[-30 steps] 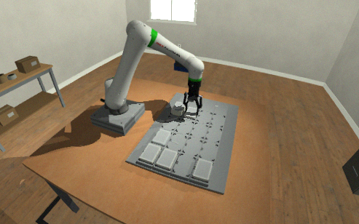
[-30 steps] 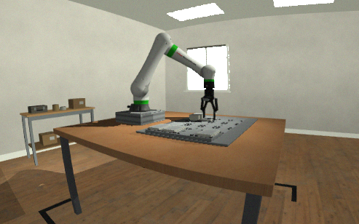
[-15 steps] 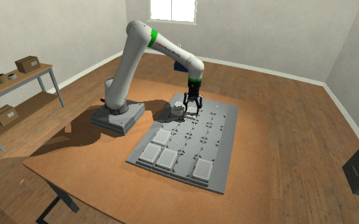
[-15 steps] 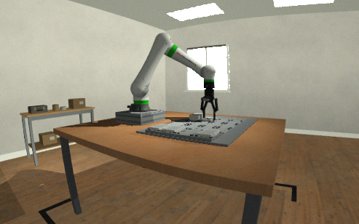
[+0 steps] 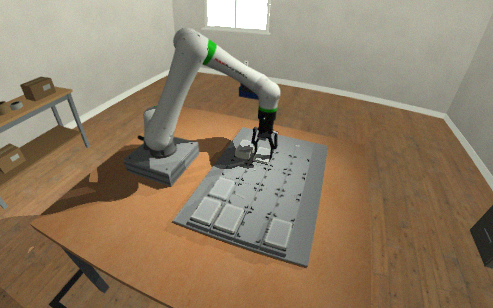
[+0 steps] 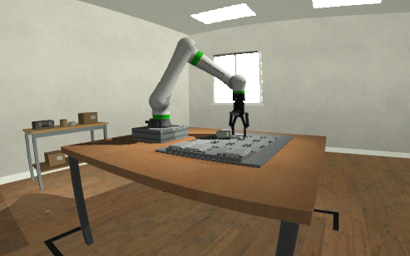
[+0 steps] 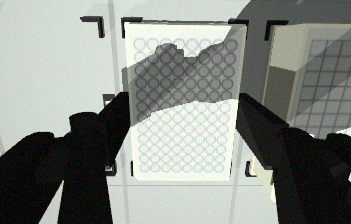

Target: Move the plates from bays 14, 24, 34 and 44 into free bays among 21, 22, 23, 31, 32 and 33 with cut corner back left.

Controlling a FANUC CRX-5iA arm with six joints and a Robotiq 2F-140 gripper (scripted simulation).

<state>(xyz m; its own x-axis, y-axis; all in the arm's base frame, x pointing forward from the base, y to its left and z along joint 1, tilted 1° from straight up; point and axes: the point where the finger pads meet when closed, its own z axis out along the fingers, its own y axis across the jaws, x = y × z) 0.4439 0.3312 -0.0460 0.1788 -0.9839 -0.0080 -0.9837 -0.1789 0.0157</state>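
Right now my hand is 340 mm to the left of the sealed 96-well plate, 50 mm past it and 20 mm above it. Round my hand: bay label 43 (290 mm to the right, 220 mm ahead, 30 mm below); sealed deep-well block (110 mm behind, 20 mm to the right, 10 mm below).
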